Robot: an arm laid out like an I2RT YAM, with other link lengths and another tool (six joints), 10 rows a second.
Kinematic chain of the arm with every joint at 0, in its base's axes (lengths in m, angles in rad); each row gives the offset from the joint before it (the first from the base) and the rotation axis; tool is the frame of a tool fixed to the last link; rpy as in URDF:
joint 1: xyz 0 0 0.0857 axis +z
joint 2: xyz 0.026 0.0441 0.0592 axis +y
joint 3: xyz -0.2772 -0.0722 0 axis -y
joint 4: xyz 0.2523 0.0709 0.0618 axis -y
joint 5: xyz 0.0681 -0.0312 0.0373 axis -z
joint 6: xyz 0.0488 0 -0.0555 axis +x
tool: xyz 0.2 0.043 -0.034 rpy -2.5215 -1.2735 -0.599
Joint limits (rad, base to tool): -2.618..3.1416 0..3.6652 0..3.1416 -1.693..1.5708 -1.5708..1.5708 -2.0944..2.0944
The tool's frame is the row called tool.
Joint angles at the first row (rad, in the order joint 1, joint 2, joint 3, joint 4, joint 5, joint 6):
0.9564, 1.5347, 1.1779, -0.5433, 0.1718, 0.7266
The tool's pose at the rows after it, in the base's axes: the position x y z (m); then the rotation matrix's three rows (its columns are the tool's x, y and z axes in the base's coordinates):
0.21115 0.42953 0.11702; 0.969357 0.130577 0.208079; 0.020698 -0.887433 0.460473; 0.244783 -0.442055 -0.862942
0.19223 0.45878 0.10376; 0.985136 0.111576 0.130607; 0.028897 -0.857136 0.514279; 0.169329 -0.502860 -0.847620
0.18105 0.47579 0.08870; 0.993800 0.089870 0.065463; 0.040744 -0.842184 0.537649; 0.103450 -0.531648 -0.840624
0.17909 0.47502 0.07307; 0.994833 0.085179 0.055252; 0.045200 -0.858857 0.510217; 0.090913 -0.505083 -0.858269
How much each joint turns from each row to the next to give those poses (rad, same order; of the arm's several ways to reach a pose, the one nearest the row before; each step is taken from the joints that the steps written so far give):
0.1049, 0.0573, 0.0017, 0.0476, -0.0105, 0.0859
0.0259, 0.0645, -0.0023, 0.0730, -0.0733, 0.0645
0.0046, 0.0608, 0.0038, 0.0467, -0.0632, 0.0356
0.0061, 0.0355, 0.0053, -0.0038, 0.0068, 0.0010

